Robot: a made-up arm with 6 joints.
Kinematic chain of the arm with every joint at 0, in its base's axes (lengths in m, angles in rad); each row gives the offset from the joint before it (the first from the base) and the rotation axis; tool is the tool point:
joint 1: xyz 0 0 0.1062 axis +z
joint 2: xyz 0 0.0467 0 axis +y
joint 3: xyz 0 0 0.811 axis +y
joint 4: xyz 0 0 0.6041 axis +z
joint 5: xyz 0 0 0 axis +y
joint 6: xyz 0 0 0.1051 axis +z
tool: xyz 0 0 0
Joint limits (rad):
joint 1: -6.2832..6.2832
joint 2: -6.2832..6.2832
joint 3: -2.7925..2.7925
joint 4: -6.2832..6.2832
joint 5: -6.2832..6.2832
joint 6: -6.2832..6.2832
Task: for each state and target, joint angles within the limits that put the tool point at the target. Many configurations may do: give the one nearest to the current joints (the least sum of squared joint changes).
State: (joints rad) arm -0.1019 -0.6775 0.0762 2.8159 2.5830 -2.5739
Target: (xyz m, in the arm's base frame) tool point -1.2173 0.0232 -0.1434
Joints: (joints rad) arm 0.0329 -1.4834 -0.6476 2.8480 2.5675 -2.5739
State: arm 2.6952 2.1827 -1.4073 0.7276 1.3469 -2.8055
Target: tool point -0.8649 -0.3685 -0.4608
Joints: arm 3.4149 2.7169 -1.5431 0.7990 1.4374 -2.8055
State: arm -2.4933 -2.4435 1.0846 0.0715 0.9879 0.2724
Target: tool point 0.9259 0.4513 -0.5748
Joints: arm -2.6355 -2.6769 1.0394 0.0834 1.0018 0.2724
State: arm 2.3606 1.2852 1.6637 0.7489 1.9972 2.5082
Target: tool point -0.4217 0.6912 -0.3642
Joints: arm 1.9816 1.4519 1.5677 0.7247 1.9826 2.5082
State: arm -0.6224 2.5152 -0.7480 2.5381 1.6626 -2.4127
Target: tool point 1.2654 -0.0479 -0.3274
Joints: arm -0.1251 2.2111 -0.5867 2.4900 1.5384 -2.4127
